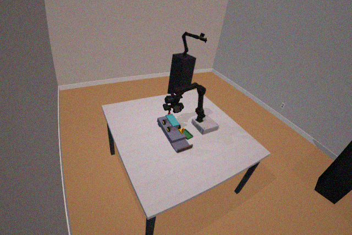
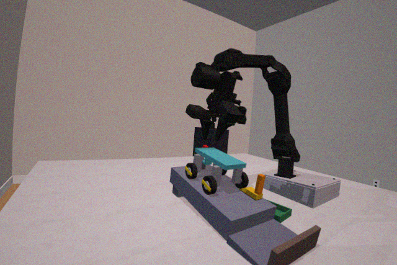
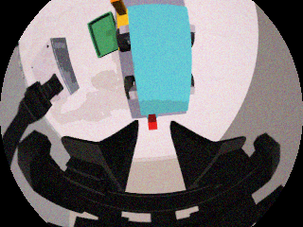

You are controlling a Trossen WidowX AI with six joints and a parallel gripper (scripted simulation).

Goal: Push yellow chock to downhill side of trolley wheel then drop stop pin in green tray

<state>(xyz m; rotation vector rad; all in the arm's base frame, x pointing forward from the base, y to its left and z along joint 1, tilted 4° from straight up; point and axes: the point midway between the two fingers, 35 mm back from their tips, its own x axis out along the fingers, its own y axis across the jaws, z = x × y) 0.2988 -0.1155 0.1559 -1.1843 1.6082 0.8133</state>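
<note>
The stop pin lies 10 mm behind my gripper tip, 40 mm to the right of it and 60 mm below it. From my gripper tip the other things lie so: grey ramp (30 mm ahead, 60 mm to the left, 140 mm below); then yellow chock (10 mm behind, 160 mm to the left, 100 mm below); then trolley (30 mm ahead, 60 mm to the left, 80 mm below).
</note>
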